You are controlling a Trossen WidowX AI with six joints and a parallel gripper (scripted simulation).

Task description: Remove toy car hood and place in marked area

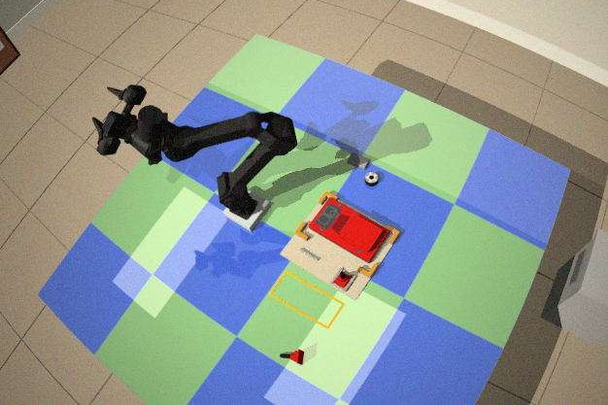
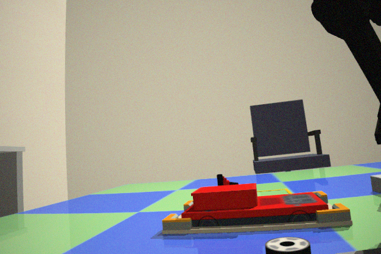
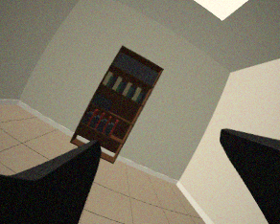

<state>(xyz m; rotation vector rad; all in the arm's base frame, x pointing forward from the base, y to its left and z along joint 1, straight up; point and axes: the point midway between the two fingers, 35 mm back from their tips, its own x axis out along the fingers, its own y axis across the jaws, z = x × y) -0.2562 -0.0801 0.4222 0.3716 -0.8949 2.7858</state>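
My gripper tip is 63 cm short of the red hood, 15 cm to the right of it and 42 cm above it. Round my gripper tip: black peg (64 cm ahead, 1 cm to the left, 43 cm below); then black-and-white wheel (57 cm ahead, 33 cm to the left, 45 cm below); then beige base plate (59 cm ahead, 12 cm to the left, 45 cm below).
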